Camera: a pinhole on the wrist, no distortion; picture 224 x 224 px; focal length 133.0 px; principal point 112.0 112.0 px. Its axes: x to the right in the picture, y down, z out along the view. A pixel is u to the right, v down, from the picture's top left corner.
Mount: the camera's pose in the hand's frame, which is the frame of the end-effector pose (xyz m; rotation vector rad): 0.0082 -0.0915 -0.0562 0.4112 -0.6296 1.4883
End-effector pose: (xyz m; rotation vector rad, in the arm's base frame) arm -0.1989 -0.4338 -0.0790 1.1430 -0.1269 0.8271
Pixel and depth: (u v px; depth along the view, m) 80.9 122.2 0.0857
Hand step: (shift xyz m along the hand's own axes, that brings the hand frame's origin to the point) -0.0092 -0.1596 -0.0028
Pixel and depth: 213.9 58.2 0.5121
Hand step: 0.1328 -0.1103 0.6095
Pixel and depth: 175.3 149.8 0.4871
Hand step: -0.2013 -0.2005 0.4482
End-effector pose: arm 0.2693 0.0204 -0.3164 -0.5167 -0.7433 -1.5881
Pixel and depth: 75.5 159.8 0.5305
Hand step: -0.2476 -0.5208 0.2425
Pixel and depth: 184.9 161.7 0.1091
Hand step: -0.0486 -0.1091 0.0604
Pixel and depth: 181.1 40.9 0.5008
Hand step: 0.1983 -0.2109 0.5267
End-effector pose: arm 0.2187 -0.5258 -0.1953 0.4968 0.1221 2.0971
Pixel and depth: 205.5 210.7 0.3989
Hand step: -0.3470 -0.0986 0.3901
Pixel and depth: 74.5 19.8 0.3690
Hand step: 0.2151 -0.4155 0.1980
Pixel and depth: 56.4 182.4 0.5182
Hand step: -0.3267 -0.5641 0.1787
